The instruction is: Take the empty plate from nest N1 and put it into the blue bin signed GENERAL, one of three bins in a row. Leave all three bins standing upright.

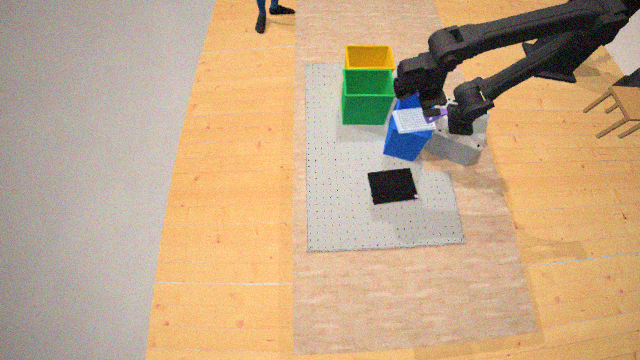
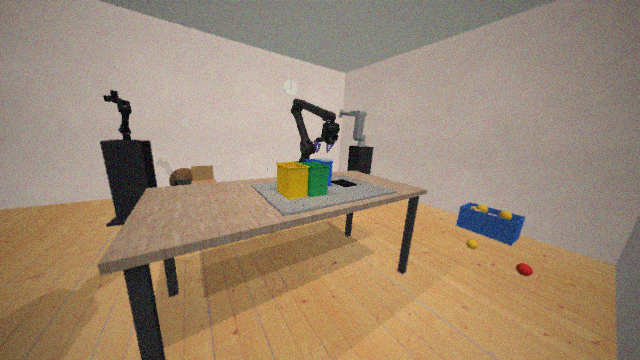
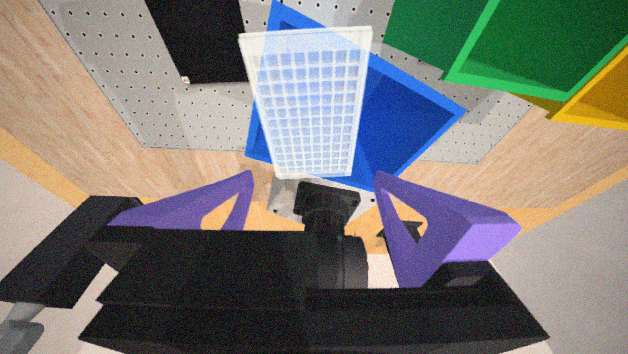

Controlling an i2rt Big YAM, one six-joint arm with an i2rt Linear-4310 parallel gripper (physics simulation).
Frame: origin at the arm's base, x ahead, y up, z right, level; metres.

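Seen in the pictures: gripper, fingertip midpoint: (image 1: 424, 110) (image 2: 322, 152) (image 3: 313, 177); arm's base, link origin: (image 1: 458, 120) (image 3: 325, 200).
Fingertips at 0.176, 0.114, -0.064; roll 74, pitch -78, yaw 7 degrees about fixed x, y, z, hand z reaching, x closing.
Observation:
Offsets run from my fingertips to a thing's top centre, as dx, dy, dz. "pt": to the spot under its first point. Level surfaces: height alone.
The clear-white gridded plate @(+0.020, -0.039, -0.006) (image 1: 414, 120) (image 3: 312, 105) lies over the open top of the blue bin @(+0.011, -0.054, +0.033) (image 1: 406, 145) (image 2: 329, 173) (image 3: 410, 115), apparently across its rim. It covers part of the opening and its ends reach past the rim; whether it tilts is hard to tell. The blue bin stands upright, turned at an angle to the green bin @(+0.171, -0.054, +0.148) (image 1: 364, 109) (image 2: 318, 182) (image 3: 530, 50) and the yellow bin @(+0.168, -0.054, +0.282) (image 1: 370, 56) (image 2: 292, 182) (image 3: 607, 95), which are upright too. My gripper (image 1: 422, 107) (image 2: 323, 148) (image 3: 313, 177) is open, its purple fingers apart near the plate's near end. The GENERAL sign and nest N1's label cannot be read.
A flat black pad @(pt +0.053, -0.222, -0.176) (image 1: 392, 186) (image 2: 344, 183) (image 3: 202, 40) lies on the grey perforated board @(dy -0.233) (image 1: 340, 220) (image 2: 360, 192) (image 3: 120, 100). A grey block (image 1: 452, 145) stands beside the blue bin near the arm's base. The green bin is close to the blue one.

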